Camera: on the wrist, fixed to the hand. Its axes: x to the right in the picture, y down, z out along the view.
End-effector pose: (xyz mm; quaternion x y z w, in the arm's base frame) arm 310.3 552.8 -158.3 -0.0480 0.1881 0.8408 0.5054
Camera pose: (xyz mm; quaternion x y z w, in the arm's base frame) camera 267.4 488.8 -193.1 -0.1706 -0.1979 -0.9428 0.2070
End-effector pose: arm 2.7 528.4 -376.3 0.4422 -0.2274 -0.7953 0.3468
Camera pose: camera 82.2 506.5 -357.6 0.1428 -0.5383 -0.3374 0.7589
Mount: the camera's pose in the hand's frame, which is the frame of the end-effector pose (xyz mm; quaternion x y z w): -23.0 54.7 -60.2 0.0653 -0.0497 0.6921 0.7171
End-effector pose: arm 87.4 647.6 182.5 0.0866 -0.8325 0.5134 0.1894
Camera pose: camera 103.5 724.9 152.4 0.4762 0.6328 -0.5493 0.2665
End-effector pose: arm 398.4 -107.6 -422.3 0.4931 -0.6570 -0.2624 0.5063
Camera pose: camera 433.1 -56.7 -364.4 -0.0811 -0.8547 0.1806 0.4798
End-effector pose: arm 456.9 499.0 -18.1 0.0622 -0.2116 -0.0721 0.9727
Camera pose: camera 467.8 562.0 -73.4 -0.0419 -0.2478 0.6322 0.7329
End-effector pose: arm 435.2 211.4 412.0 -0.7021 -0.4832 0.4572 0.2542
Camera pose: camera 510.4 173.5 404.7 0.7986 -0.1566 -0.5702 0.1123
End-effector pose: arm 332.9 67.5 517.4 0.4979 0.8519 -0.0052 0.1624
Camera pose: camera 373.4 85.9 589.3 0.9570 0.2579 0.0283 0.1299
